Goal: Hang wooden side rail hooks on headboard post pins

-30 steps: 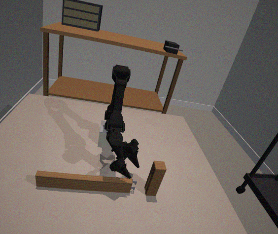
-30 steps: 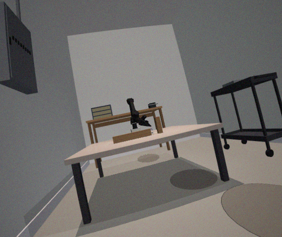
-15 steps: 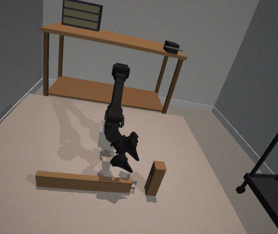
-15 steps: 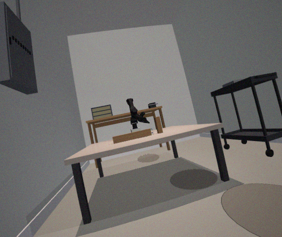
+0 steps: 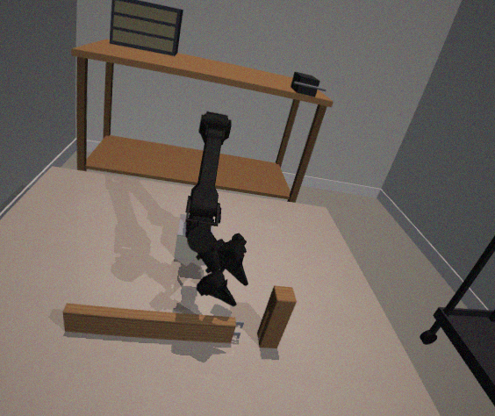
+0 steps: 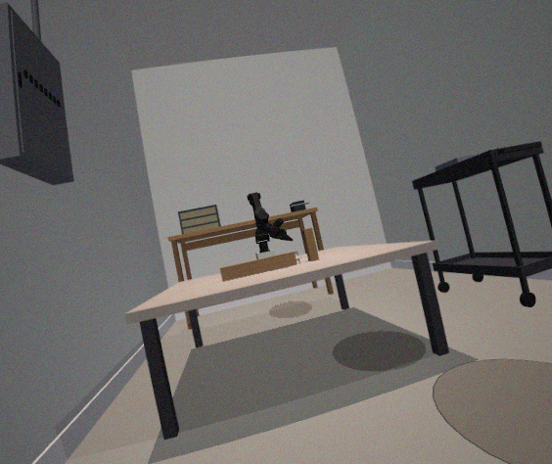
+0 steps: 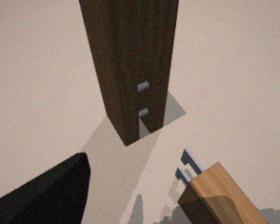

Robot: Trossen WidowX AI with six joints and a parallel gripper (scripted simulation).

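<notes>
Right now the headboard post is 100 mm to the left of my gripper tip, 50 mm below it and 30 mm ahead of it.
</notes>
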